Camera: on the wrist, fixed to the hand. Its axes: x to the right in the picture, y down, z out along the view.
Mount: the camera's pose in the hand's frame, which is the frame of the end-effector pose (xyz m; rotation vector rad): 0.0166 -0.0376 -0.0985 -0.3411 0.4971 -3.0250
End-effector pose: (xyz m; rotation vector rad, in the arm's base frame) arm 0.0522 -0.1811 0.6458 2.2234 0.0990 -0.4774
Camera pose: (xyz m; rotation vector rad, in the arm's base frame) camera 0.0889 -0.0836 0.6690 0.0868 -2.8634 0.8039
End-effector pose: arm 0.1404 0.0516 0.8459 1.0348 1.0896 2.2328
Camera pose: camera 0.0555 0.0383 0.7826 -1.1490 0.7036 -0.1985
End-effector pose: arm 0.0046 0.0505 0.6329 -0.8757 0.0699 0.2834
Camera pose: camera 0.0362 -0.0441 0.5950 -0.4889 -0.8361 -2.7613
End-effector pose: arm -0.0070 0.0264 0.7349 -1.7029 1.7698 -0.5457
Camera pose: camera -0.0458 -0.0051 0.8292 1.7305 1.3833 0.8645
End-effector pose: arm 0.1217 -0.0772 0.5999 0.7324 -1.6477 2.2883
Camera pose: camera 0.0990 0.0260 0.6153 0.8726 0.3345 -0.2313
